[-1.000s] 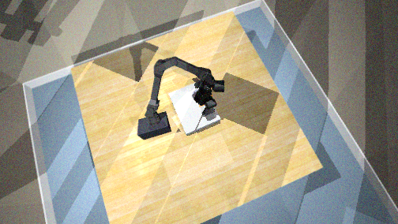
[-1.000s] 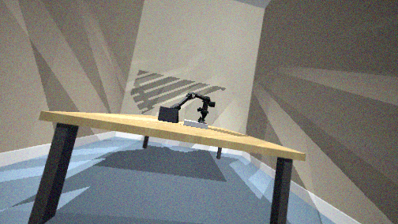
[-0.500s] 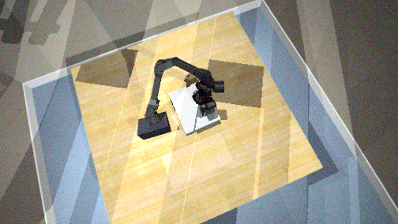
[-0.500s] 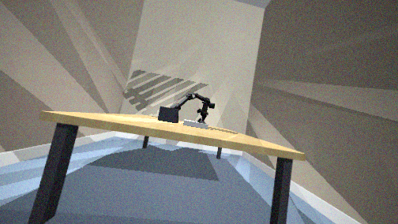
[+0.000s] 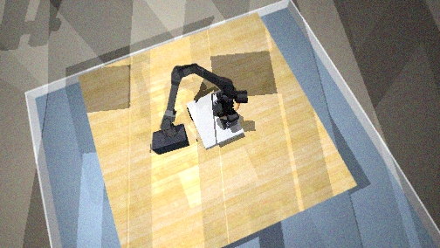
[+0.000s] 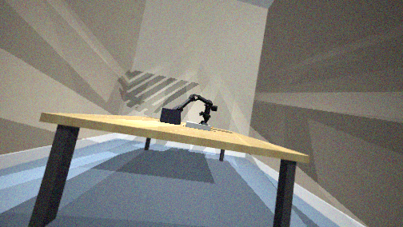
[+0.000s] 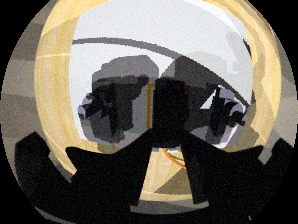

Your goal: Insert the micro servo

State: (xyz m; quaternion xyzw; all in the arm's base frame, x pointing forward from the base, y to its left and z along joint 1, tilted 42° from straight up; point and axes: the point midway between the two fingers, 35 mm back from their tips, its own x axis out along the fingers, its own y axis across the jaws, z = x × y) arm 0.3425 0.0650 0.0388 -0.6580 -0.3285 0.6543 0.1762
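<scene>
Right now the white deck is 12 cm behind my gripper tip, 2 cm to the right of it and 3 cm below it.
</scene>
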